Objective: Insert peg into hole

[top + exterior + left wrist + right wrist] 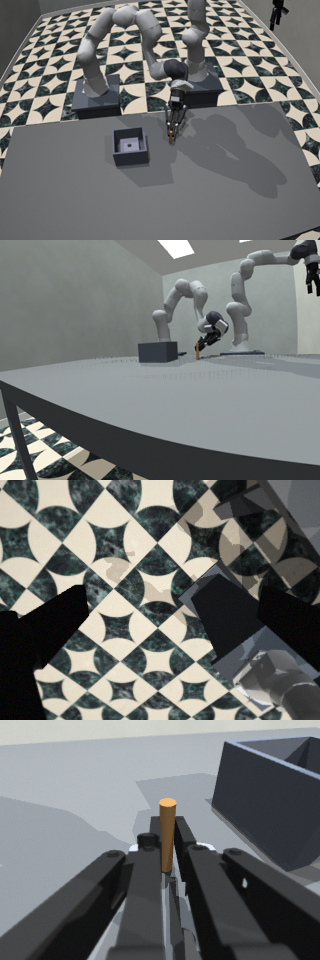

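The orange peg is 30 mm ahead of my right hand, 10 mm to the right of it and 20 mm below it. The rest, counted from my right hand: dark blue-grey box: 50 mm ahead, 220 mm to the right, 40 mm below; pale plate: 50 mm ahead, 220 mm to the right, 20 mm below.
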